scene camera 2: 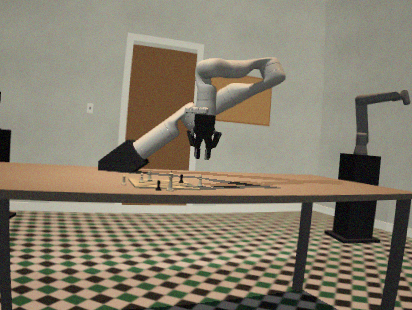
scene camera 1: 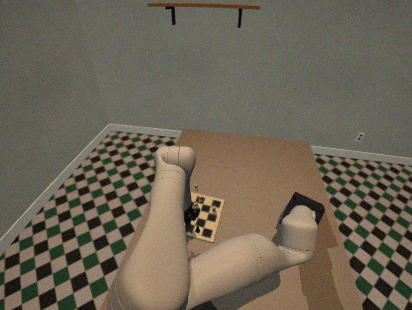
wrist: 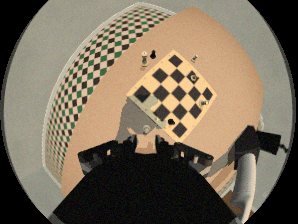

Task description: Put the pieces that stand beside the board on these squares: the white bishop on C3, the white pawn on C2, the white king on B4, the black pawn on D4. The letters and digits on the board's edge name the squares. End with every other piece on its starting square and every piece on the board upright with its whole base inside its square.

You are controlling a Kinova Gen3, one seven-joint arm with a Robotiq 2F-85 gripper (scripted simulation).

Labels:
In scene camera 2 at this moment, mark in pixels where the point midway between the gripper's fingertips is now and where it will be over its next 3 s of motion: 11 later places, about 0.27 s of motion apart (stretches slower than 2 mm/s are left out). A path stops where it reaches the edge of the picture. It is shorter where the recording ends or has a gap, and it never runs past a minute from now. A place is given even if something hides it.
My gripper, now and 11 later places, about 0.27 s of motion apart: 202,159; 201,161; 201,164; 201,167; 201,170; 201,171; 200,172; 200,175; 200,179; 200,182; 200,182; 200,182

